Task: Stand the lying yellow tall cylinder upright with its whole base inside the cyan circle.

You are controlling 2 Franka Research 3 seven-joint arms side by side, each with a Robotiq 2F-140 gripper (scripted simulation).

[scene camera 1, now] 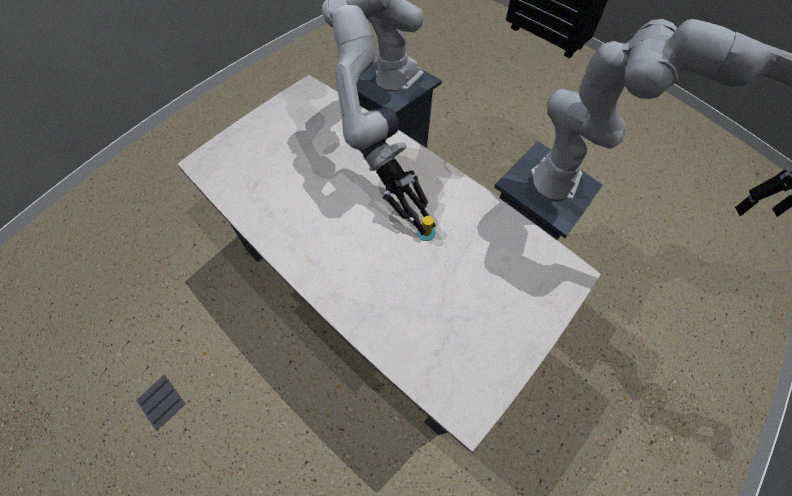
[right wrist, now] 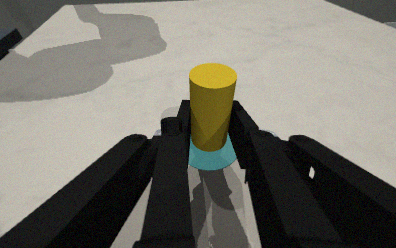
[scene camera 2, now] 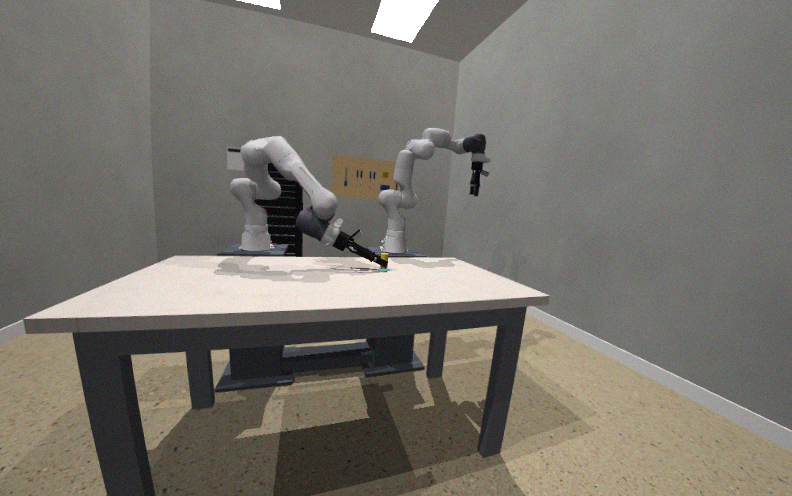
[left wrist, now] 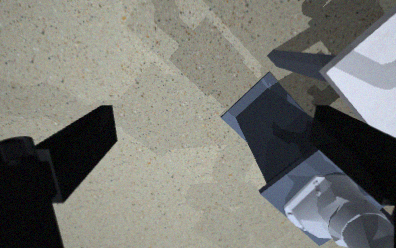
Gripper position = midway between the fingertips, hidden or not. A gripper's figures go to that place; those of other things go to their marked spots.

Labels:
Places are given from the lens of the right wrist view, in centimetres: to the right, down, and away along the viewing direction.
right gripper [right wrist: 209, 114]: 1, -1, 17
yellow cylinder [right wrist: 212, 86]: 1, -2, 12

